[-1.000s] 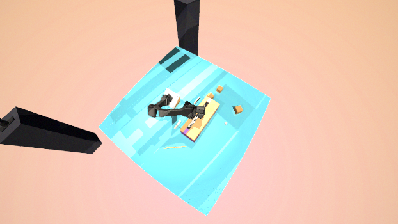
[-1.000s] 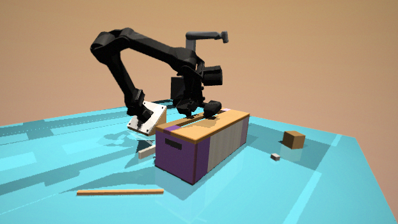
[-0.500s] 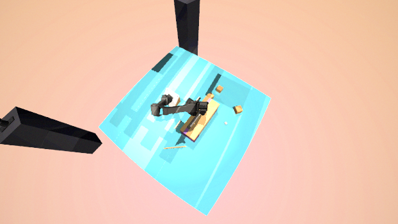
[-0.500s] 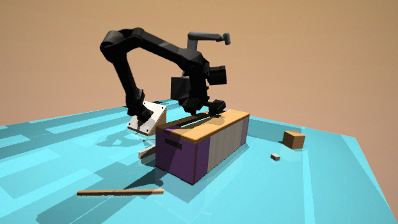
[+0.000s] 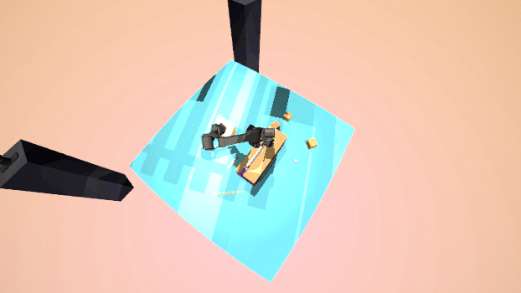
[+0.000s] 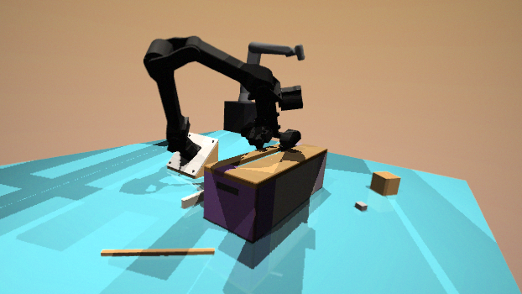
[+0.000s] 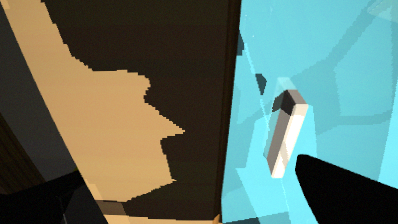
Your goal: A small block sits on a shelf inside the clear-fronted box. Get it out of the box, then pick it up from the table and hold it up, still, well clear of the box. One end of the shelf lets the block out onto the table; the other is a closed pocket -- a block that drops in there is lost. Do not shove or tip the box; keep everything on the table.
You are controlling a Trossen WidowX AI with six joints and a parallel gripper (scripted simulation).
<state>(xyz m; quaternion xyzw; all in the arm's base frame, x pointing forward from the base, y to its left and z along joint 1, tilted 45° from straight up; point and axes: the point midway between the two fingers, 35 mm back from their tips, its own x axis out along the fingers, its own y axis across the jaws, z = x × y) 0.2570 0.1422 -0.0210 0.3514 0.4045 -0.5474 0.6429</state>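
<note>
The yellow block is 6 cm ahead of my gripper tip and 3 cm to the left of it. Also, from my gripper tip: box: 5 cm ahead, 10 cm to the right, 3 cm below; then grey piece: 28 cm ahead, 5 cm to the left, 8 cm below; then thin wooden stick: 8 cm ahead, 42 cm to the right, 8 cm below.
</note>
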